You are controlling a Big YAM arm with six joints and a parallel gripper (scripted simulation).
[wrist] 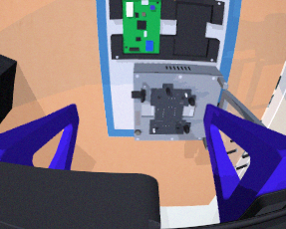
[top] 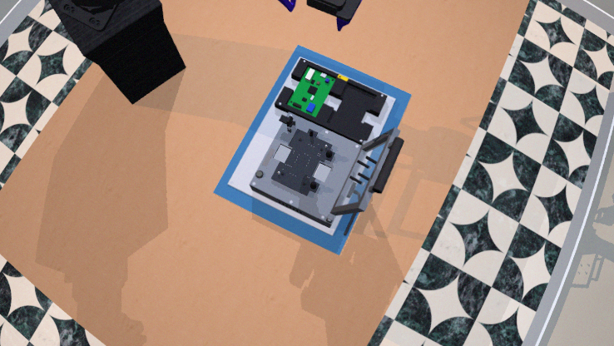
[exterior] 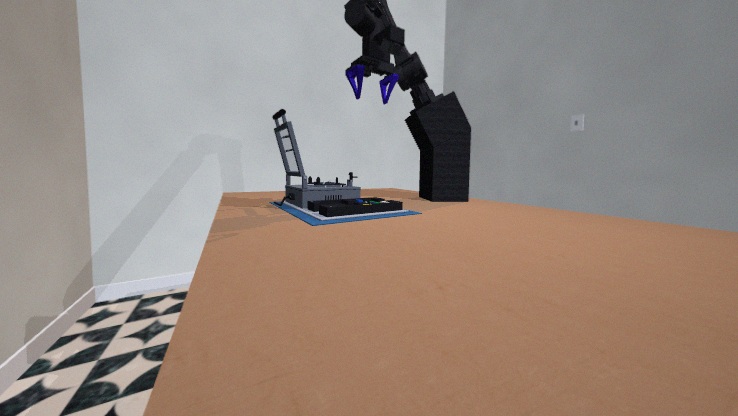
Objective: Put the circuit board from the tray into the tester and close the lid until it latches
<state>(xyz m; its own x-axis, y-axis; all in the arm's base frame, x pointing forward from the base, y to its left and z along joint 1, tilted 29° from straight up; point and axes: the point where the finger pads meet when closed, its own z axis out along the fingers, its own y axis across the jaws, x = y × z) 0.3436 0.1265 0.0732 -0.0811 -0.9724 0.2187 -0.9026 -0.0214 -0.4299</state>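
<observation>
Right now my hand is 29 cm above the green circuit board. The rest, counted from my hand: clear lid 19 cm to the right, 17 cm ahead, 12 cm below; tester 19 cm below, 14 cm to the right, 8 cm ahead; dark latch hook 22 cm below, 11 cm to the right, 1 cm behind.
</observation>
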